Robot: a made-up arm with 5 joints.
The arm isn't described. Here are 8 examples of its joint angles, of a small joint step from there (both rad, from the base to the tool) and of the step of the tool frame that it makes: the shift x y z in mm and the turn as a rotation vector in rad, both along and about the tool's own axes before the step.
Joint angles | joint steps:
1: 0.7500 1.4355 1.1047 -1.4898 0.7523 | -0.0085 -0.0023 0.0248 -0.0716 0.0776
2: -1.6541 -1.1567 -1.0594 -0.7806 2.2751 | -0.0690 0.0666 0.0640 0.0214 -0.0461
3: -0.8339 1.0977 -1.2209 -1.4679 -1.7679 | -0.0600 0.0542 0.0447 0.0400 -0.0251
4: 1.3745 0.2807 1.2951 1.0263 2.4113 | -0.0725 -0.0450 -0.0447 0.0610 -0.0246
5: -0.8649 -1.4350 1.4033 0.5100 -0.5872 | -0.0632 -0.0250 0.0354 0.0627 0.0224
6: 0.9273 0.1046 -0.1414 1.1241 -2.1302 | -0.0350 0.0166 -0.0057 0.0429 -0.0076
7: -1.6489 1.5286 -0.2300 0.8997 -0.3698 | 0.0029 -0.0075 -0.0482 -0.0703 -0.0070
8: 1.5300 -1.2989 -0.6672 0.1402 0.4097 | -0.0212 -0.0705 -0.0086 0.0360 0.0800
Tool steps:
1: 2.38 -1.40 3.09 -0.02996 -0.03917 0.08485
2: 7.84 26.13 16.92 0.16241 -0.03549 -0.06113
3: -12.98 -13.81 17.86 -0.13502 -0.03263 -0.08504
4: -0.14 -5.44 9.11 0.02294 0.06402 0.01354
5: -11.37 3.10 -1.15 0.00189 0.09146 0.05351
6: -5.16 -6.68 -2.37 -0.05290 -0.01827 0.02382
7: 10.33 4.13 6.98 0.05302 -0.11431 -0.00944
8: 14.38 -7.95 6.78 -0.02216 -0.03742 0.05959
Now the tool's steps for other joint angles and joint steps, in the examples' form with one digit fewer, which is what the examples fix.
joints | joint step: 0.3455 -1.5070 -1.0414 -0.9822 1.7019 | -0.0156 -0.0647 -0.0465 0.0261 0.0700
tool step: -4.7 -18.1 -14.2 -0.0829 0.0241 0.0765
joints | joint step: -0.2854 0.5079 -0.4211 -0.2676 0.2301 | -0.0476 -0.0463 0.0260 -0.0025 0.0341
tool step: 9.3 12.2 1.7 0.0413 -0.0316 0.0250
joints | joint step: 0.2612 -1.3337 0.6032 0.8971 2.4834 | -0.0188 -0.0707 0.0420 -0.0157 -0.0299
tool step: 2.2 -1.0 4.5 -0.0433 0.0210 -0.0272
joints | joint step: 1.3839 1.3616 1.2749 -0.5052 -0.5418 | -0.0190 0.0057 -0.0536 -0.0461 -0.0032
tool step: 9.6 6.3 -2.7 0.0447 -0.0832 0.0134
